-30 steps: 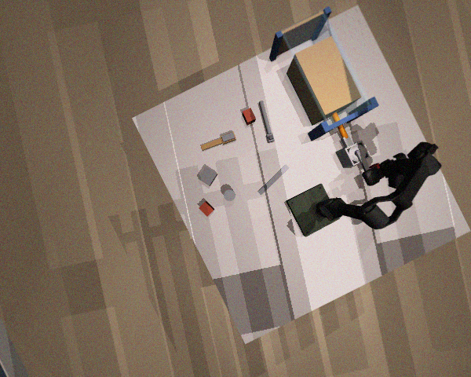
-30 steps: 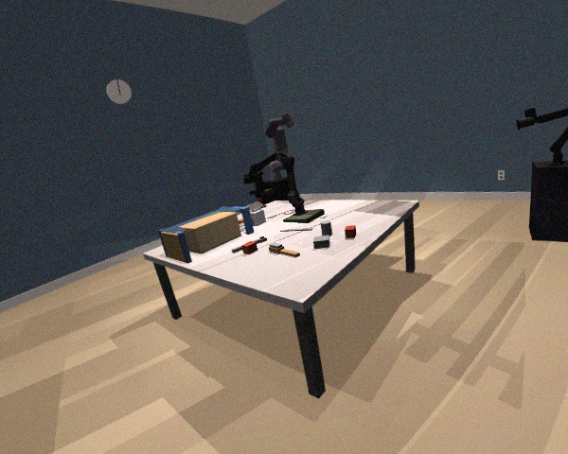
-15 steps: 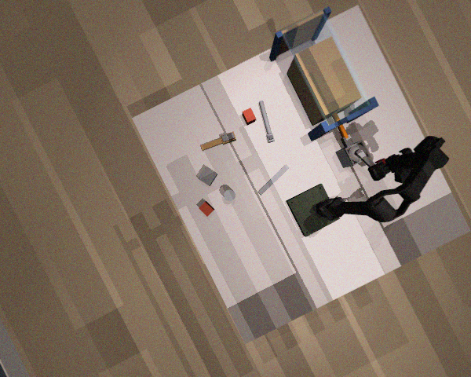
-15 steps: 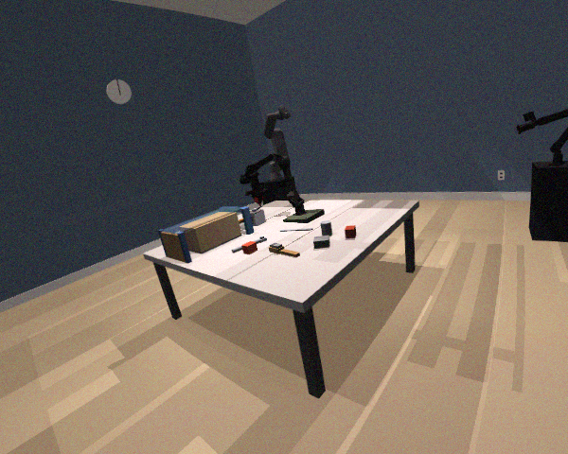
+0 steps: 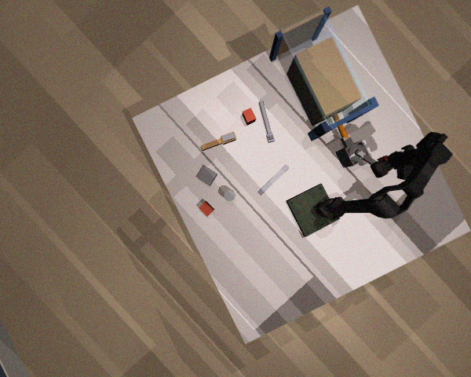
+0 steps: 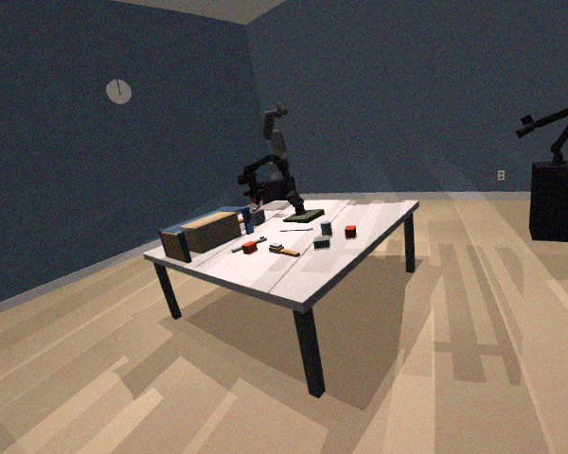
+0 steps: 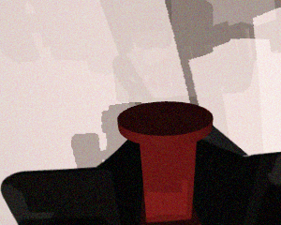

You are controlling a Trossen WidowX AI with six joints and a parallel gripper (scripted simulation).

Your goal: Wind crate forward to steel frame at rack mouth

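Right now the winch handle is 30 mm ahead of my gripper tip, 20 mm to the left of it and 10 mm below it. From my gripper tip the other things lie so: blue frame 250 mm ahead, 40 mm to the left, 10 mm below; red knob 20 mm above; grey winch 70 mm ahead, 40 mm to the left, 80 mm below.
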